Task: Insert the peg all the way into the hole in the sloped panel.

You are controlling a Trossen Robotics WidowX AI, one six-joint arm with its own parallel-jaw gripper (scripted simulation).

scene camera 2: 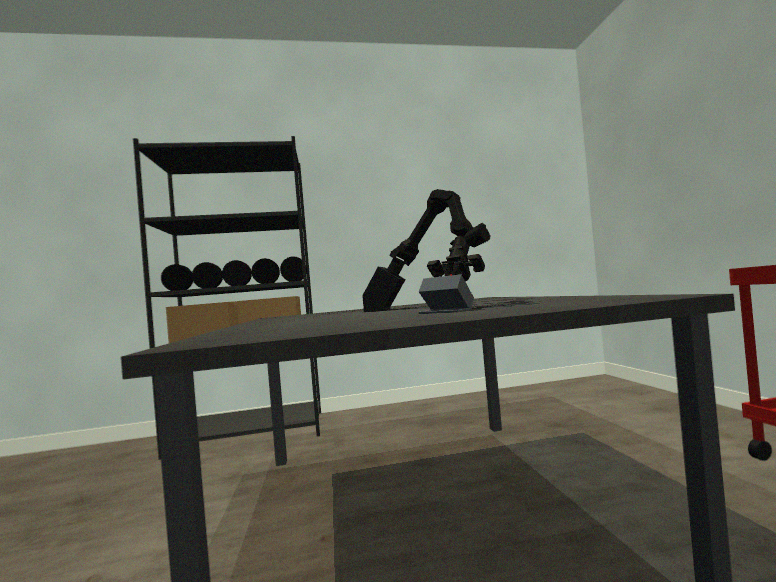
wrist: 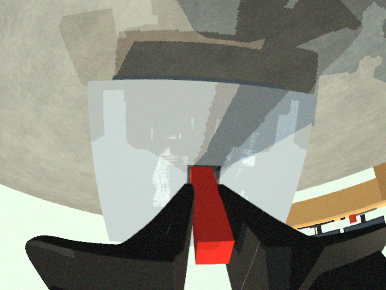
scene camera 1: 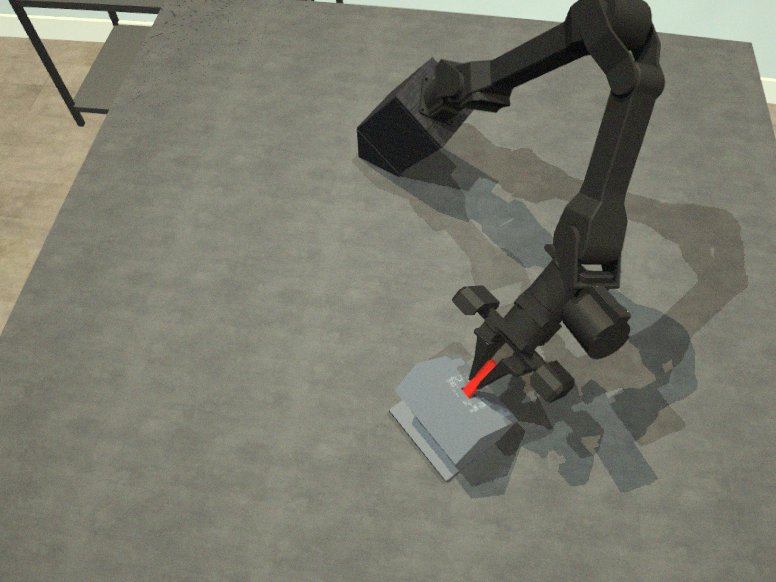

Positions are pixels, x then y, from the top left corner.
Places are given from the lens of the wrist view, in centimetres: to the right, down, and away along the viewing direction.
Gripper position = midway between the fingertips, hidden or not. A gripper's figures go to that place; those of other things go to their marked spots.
my gripper (wrist: 203, 191): 1, 2, 10
red peg (wrist: 213, 241): 1, 3, 6
